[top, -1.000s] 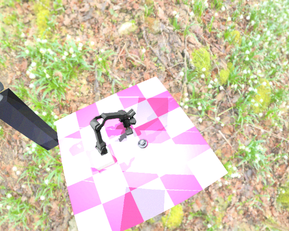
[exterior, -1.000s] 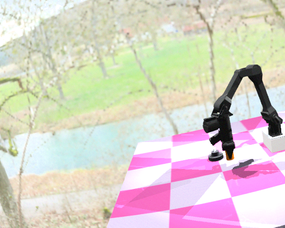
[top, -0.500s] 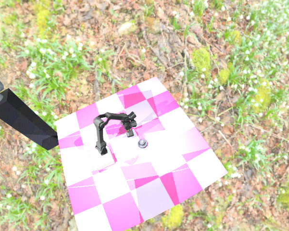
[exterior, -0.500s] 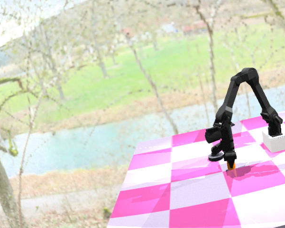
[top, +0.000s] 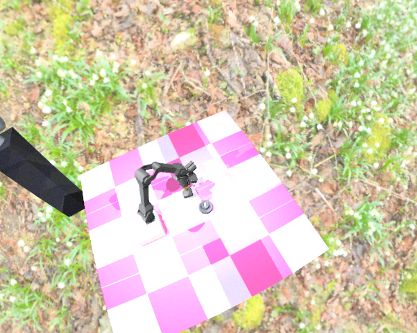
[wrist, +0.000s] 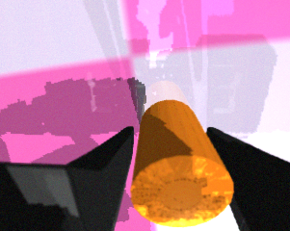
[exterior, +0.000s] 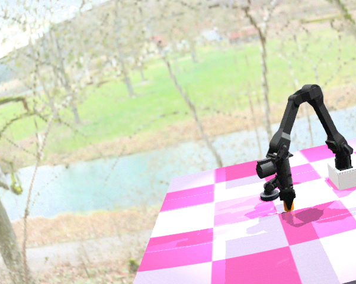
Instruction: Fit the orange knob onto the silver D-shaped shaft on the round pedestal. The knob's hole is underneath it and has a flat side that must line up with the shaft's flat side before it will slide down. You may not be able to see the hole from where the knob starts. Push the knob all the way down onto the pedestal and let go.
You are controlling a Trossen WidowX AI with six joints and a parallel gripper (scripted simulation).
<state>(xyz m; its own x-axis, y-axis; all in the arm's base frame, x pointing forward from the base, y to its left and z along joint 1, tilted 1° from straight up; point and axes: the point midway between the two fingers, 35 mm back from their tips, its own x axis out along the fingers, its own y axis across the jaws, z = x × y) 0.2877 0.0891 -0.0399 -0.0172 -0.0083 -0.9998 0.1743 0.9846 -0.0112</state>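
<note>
My gripper tip is 30 mm below the orange knob. Also, from my gripper tip: round pedestal 50 mm ahead, 170 mm to the right, 20 mm above.
</note>
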